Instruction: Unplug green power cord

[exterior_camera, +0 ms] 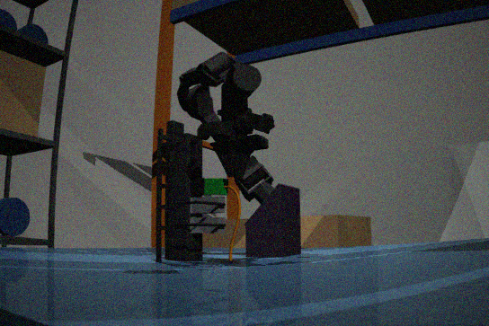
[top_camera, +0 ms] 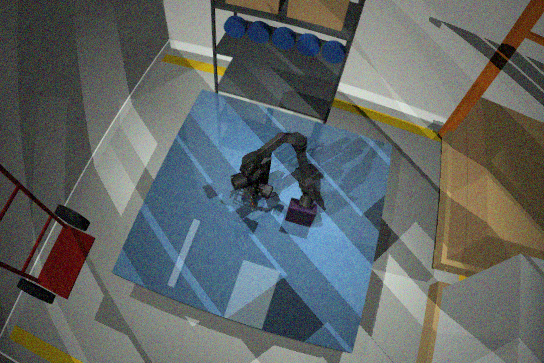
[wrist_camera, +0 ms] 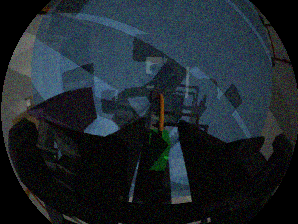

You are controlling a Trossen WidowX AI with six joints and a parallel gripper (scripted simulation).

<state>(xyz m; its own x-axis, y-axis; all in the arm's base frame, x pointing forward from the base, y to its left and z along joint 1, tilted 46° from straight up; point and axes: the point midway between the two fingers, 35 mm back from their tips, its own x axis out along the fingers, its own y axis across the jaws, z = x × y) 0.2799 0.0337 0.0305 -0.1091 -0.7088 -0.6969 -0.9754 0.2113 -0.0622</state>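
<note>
The green plug lies 70 mm to the right of my gripper tip and 10 mm behind it.
</note>
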